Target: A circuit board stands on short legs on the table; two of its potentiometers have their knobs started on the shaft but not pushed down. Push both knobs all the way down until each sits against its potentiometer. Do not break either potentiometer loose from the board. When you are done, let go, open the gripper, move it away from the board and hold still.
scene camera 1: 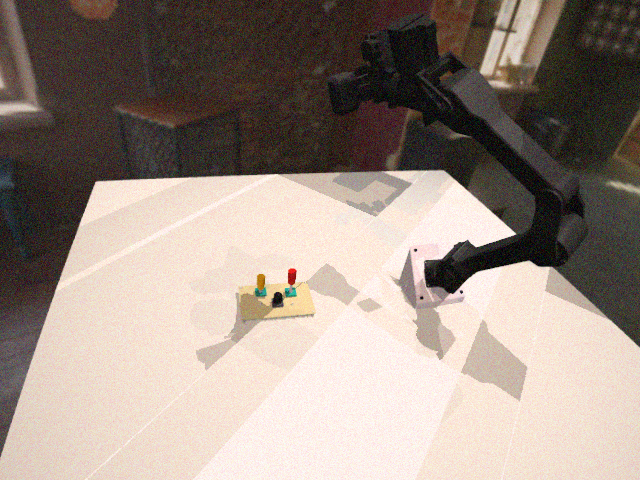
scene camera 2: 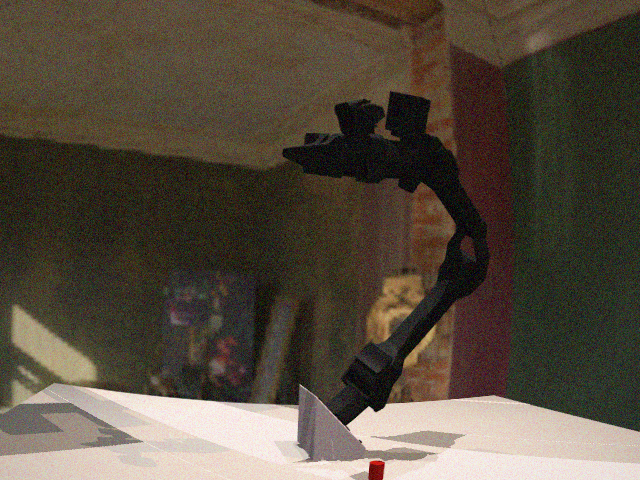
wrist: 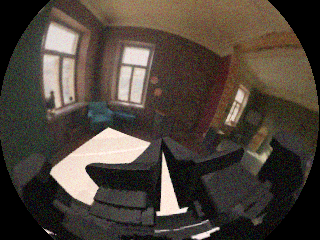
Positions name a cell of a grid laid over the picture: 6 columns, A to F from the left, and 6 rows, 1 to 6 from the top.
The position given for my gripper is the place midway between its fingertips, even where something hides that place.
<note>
My gripper (scene camera 2: C2) is shut, with nothing in its grasp.
My gripper shows as well in scene camera 1 (scene camera 1: D1) and in the wrist view (wrist: D4).
</note>
